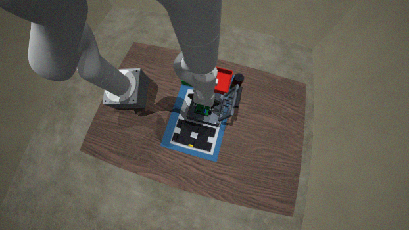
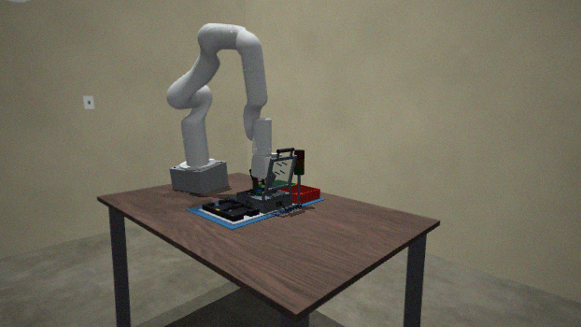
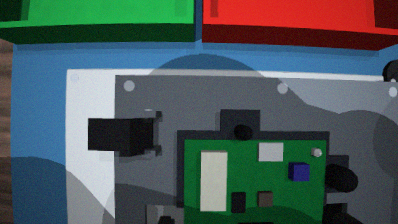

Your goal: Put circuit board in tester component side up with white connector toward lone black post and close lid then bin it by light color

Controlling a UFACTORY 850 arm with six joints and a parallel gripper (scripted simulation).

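My hand is right at the green circuit board. The rest, counted from my hand: red bin: 50 mm ahead, 200 mm to the left, 60 mm below; then tester lid: 120 mm ahead, 100 mm above; then green bin: 100 mm behind, 200 mm to the left, 60 mm below.
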